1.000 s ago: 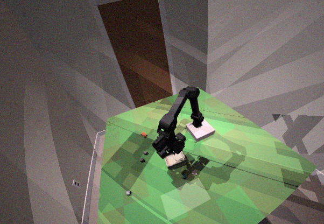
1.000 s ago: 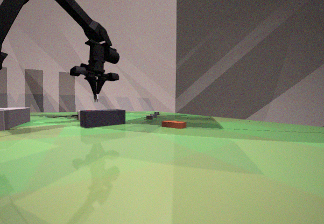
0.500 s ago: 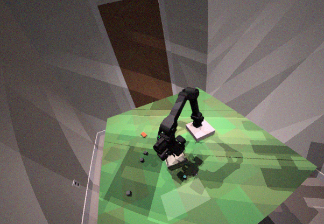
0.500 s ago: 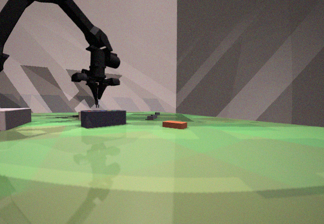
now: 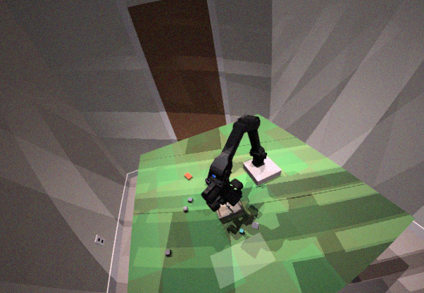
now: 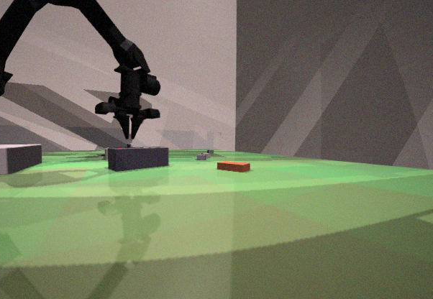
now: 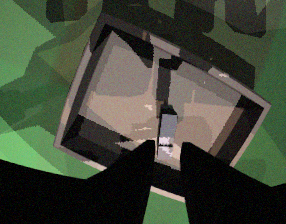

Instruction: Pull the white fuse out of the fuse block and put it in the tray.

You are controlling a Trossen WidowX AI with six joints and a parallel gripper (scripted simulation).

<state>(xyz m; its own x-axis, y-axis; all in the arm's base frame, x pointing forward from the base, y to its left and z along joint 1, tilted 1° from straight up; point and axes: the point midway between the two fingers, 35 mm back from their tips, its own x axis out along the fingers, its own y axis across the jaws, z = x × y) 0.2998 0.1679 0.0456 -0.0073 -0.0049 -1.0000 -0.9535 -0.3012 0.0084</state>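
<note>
Right now my gripper tip is 20 mm above the white fuse. The rest, counted from my gripper tip: tray: 50 mm below.
</note>
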